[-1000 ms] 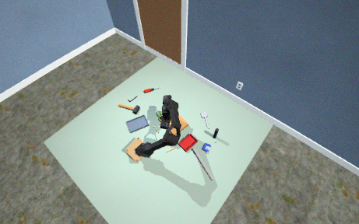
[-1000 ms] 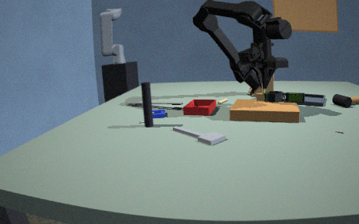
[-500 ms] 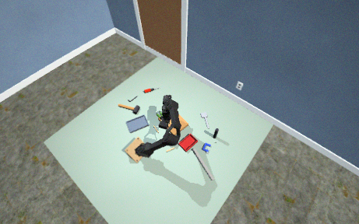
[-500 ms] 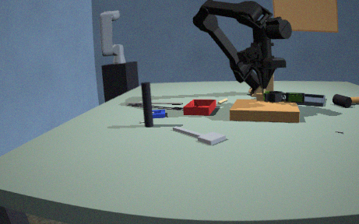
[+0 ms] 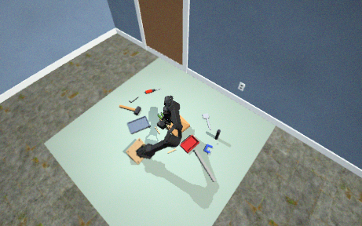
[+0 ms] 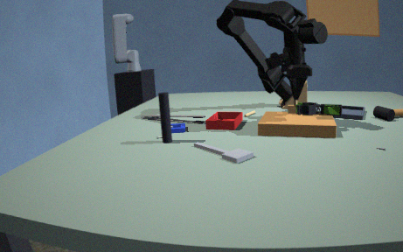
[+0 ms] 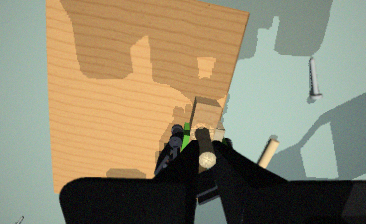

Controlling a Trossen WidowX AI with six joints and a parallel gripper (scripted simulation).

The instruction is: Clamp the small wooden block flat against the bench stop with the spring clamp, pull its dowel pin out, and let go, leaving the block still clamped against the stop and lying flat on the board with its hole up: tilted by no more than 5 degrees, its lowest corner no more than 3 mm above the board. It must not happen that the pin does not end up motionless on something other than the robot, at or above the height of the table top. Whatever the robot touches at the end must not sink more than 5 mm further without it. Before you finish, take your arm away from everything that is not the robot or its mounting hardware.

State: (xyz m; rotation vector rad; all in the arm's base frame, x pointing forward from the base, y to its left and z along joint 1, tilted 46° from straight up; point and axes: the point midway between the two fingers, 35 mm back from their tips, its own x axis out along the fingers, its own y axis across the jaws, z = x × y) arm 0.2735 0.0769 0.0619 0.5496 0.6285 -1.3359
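The dowel pin lies 4 cm below my hand. Round my hand: wooden board 6 cm ahead, 9 cm below; screw 11 cm behind, 4 cm to the right, 10 cm below; small wooden block 6 cm below.
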